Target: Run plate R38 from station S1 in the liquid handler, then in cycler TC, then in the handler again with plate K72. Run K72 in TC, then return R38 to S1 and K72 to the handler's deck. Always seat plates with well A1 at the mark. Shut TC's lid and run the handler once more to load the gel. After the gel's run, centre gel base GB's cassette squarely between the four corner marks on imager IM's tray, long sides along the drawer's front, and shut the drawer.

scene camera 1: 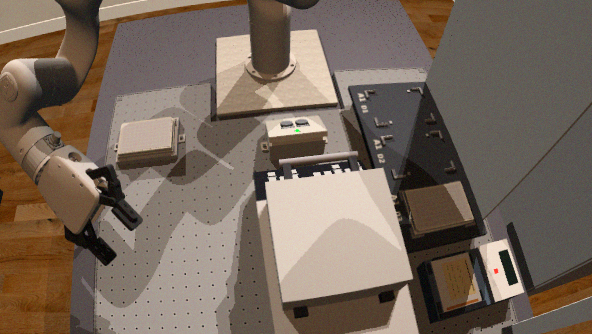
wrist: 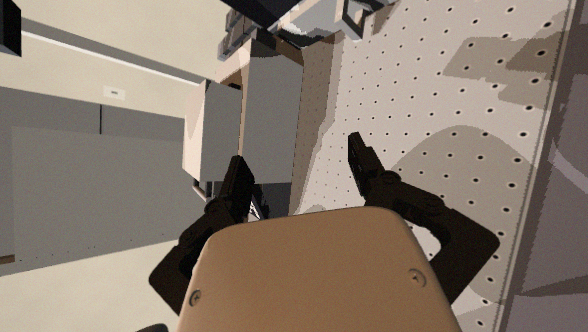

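Seen in the pictures: gripper, fingertip midpoint: (scene camera 1: 124, 244) (wrist: 296, 157); arm's base, link origin: (scene camera 1: 270, 64).
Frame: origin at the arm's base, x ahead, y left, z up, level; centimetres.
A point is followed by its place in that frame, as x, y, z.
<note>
My gripper (scene camera 1: 120, 240) {47.6, -32.1, 18.1} (wrist: 296, 157) {47.6, -32.1, 18.1} is open and empty, above the left part of the perforated board. A pale, flat plate-like block (scene camera 1: 147, 137) {17.7, -31.0, 3.3} sits in a holder at the back left; its label cannot be read. A dark deck (scene camera 1: 407, 107) {24.7, 24.8, 5.4} at the right bears the marks A1 D1 and A1 D2, with bare corner brackets at both. A brownish plate-like piece (scene camera 1: 437, 207) {49.0, 20.0, 7.0} lies at the deck's front end. A yellowish gel slab (scene camera 1: 455, 280) {62.9, 18.7, 5.5} lies in a dark-walled base beside a display panel (scene camera 1: 501, 270) {64.6, 28.6, 5.8} with a red light. Which plates are R38 and K72 cannot be told.
A large white instrument (scene camera 1: 340, 235) {53.6, -2.4, 20.3} (wrist: 270, 115) {56.9, -13.0, 8.4} stands at the middle, with a handle bar (scene camera 1: 319, 158) {40.5, -1.3, 18.3} at its back. A small box (scene camera 1: 297, 137) {28.7, -1.1, 7.7} with two round buttons and a green light stands behind it. A big grey panel (scene camera 1: 530, 100) {45.6, 30.3, 31.2} rises at the right.
</note>
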